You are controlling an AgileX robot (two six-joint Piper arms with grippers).
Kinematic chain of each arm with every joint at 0, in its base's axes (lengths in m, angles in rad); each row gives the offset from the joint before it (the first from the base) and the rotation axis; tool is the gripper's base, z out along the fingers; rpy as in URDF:
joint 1: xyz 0 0 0.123 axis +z
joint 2: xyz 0 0 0 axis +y
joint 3: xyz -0.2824 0 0.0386 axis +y
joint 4: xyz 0.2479 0 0.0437 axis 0.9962 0 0.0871
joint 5: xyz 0 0 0 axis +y
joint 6: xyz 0.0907 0 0.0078 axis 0.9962 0 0.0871
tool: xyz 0 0 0 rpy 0 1.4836 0
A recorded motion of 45 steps. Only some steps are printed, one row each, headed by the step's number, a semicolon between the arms.
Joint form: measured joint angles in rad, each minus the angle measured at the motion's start. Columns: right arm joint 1, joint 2, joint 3, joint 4, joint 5, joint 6; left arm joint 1, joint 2, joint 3, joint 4, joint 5, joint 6.
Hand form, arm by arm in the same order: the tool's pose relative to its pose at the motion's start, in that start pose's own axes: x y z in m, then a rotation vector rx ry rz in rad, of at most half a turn. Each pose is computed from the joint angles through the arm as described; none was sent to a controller.
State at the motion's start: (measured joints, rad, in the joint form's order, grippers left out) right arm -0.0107 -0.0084 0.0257 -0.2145 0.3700 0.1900; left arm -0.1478 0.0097 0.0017 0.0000 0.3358 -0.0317
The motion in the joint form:
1: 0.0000 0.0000 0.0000 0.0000 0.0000 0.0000; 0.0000 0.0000 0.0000 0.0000 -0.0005 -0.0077
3: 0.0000 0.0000 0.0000 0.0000 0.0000 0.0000; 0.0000 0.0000 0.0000 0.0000 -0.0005 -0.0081
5: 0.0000 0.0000 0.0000 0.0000 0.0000 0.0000; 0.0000 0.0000 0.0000 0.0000 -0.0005 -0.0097
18: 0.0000 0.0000 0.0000 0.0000 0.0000 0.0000; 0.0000 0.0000 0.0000 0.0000 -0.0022 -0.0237
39: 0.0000 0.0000 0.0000 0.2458 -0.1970 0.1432; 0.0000 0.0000 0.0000 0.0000 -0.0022 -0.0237
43: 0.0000 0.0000 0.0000 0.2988 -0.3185 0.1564; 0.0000 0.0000 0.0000 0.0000 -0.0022 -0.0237
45: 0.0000 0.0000 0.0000 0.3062 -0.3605 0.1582; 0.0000 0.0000 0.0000 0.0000 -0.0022 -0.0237
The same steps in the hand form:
1: 0.0000 0.0000 0.0000 0.0000 0.0000 0.0000; 0.0000 0.0000 0.0000 0.0000 -0.0005 -0.0077
3: 0.0000 0.0000 0.0000 0.0000 0.0000 0.0000; 0.0000 0.0000 0.0000 0.0000 -0.0005 -0.0081
5: 0.0000 0.0000 0.0000 0.0000 0.0000 0.0000; 0.0000 0.0000 0.0000 0.0000 -0.0005 -0.0097
18: 0.0000 0.0000 0.0000 0.0000 0.0000 0.0000; -0.0002 0.0000 0.0000 0.0001 -0.0022 -0.0237
39: -0.0172 0.0072 -0.0019 -0.1149 -0.1729 0.3799; -0.0002 0.0000 0.0000 0.0001 -0.0022 -0.0237
43: -0.0279 0.0068 -0.0046 -0.1450 -0.2896 0.4485; -0.0002 0.0000 0.0000 0.0001 -0.0022 -0.0237
45: -0.0315 0.0064 -0.0058 -0.1518 -0.3310 0.4588; -0.0002 0.0000 0.0000 0.0001 -0.0022 -0.0237

